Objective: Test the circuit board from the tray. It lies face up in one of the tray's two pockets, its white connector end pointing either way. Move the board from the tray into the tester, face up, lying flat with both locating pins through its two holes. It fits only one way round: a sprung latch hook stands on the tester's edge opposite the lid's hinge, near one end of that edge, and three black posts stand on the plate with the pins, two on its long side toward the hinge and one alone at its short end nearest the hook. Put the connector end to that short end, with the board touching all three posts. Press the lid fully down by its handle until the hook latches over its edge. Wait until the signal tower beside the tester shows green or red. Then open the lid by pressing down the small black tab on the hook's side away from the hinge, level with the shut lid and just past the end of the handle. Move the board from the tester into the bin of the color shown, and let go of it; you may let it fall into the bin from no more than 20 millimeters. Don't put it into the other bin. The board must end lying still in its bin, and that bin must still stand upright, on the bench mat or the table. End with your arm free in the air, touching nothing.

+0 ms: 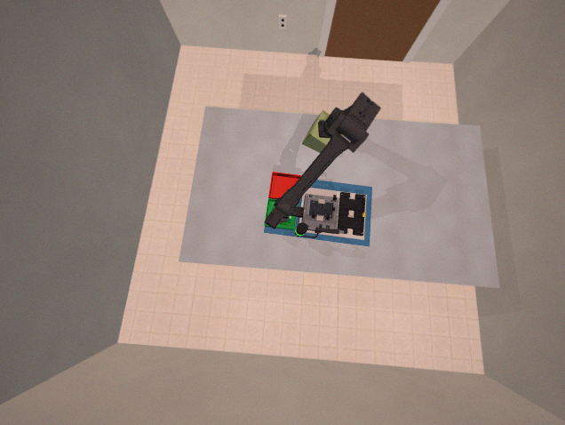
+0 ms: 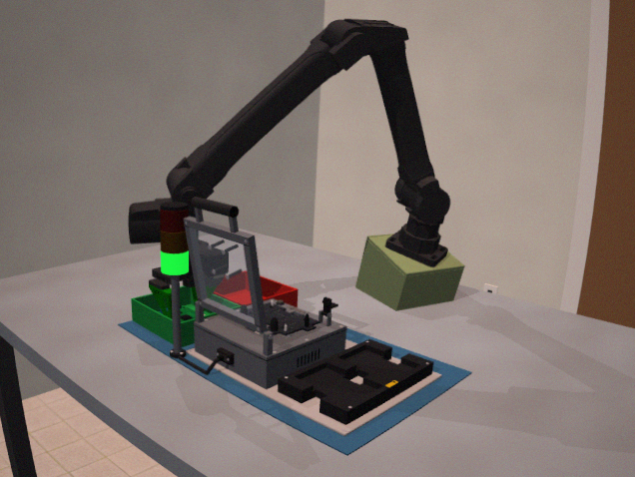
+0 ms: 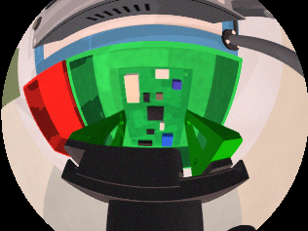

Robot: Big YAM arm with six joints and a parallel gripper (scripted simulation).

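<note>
Right now my hand is 10 mm above the green bin. Round my hand: tester plate 210 mm to the left, 50 mm above; red bin 150 mm behind, 30 mm to the left, 10 mm below; clear lid 190 mm to the left, 160 mm above, 100 mm ahead.
</note>
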